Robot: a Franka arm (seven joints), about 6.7 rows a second.
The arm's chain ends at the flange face. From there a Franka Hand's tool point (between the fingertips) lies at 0.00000 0.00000 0.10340 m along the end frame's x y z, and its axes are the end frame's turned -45 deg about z.
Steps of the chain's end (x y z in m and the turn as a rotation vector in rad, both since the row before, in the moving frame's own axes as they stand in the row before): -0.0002, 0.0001, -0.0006, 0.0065, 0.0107, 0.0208; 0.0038, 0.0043, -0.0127, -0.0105, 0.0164, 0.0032; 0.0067, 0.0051, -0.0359, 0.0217, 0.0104, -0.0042; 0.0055, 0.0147, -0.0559, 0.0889, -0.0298, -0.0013; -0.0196, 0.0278, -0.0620, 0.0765, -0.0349, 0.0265
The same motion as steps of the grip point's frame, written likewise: 0.0010, 0.0002, -0.0006, -0.0030, 0.0122, 0.0208; 0.0001, 0.0077, -0.0127, -0.0190, 0.0042, 0.0032; 0.0035, 0.0075, -0.0359, 0.0080, 0.0227, -0.0042; -0.0022, 0.0056, -0.0564, 0.0839, 0.0418, -0.0013; -0.0304, -0.0023, -0.0624, 0.0788, 0.0294, 0.0265
